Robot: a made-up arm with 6 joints.
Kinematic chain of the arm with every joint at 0, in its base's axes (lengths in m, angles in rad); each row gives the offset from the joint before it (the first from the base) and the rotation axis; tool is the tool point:
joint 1: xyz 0 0 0.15 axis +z
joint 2: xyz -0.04 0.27 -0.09 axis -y
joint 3: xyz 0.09 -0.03 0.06 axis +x
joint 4: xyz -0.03 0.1 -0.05 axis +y
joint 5: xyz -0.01 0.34 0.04 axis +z
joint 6: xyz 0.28 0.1 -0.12 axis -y
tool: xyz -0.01 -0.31 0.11
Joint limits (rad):
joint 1: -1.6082..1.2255
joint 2: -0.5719..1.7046
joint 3: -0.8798..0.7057
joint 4: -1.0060..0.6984
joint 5: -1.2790..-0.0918
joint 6: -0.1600..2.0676
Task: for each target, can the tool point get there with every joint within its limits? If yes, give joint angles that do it. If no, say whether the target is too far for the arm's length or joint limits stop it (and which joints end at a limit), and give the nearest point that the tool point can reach.
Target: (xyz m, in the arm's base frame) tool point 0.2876 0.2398 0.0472
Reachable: yes | joints -0.6724 0.8455 -0.3179 -0.1638 -0.6574 1.2795
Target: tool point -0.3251 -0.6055 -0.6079
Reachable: no: joint limits stop it (at a limit: joint 1, joint 2, joint 5, joint 6) | nearest point -0.2454 -0.1077 -0.1527 | short by 0.679 m
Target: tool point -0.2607 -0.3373 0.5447
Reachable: no: joint limits stop it (at a limit: joint 1, joint 3, joint 4, joint 5, joint 6) | nearest point -0.3502 -0.1560 0.3587 | short by 0.275 m
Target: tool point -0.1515 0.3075 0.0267
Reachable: yes | joints 0.6295 -0.2621 -0.7204 -0.6012 -0.6379 0.1060
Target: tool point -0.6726 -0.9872 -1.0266
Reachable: no: too far | nearest point -0.3007 -0.0917 -0.1530 | short by 1.305 m
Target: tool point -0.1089 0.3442 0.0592
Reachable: yes | joints 0.5024 0.0261 -0.2661 0.0849 -0.6665 0.2838
